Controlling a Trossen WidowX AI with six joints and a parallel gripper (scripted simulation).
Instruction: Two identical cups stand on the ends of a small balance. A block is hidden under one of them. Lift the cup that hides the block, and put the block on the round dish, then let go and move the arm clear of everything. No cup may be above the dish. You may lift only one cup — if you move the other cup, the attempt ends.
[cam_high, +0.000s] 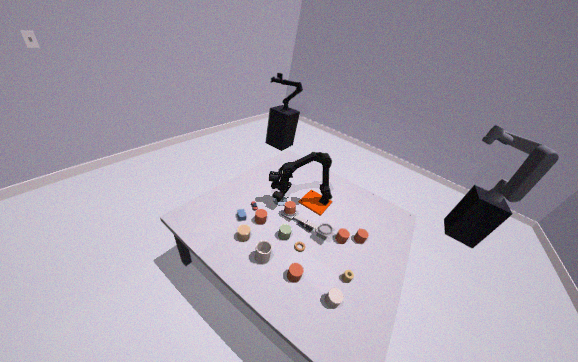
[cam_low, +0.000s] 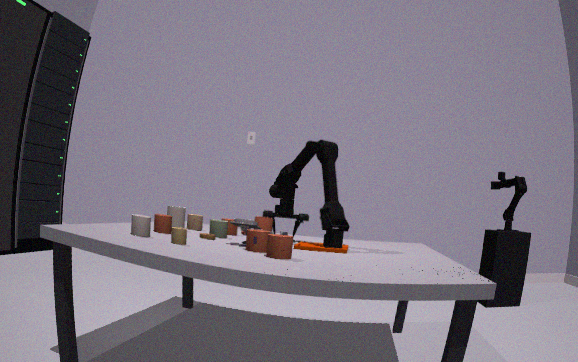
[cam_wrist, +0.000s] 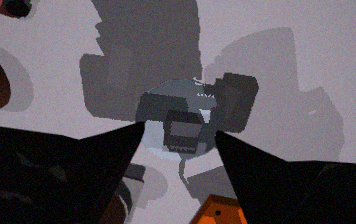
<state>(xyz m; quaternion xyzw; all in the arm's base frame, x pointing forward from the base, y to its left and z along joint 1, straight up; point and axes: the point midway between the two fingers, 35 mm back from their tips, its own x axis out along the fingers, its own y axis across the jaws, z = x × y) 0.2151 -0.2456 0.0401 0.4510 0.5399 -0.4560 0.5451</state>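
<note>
Right now the grey block is right at my gripper tip. Also, from my gripper tip: balance (25 cm to the left, 8 cm ahead, 1 cm above); pale round dish (2 cm below); balance beam (25 cm to the left, 7 cm ahead, 2 cm above).
</note>
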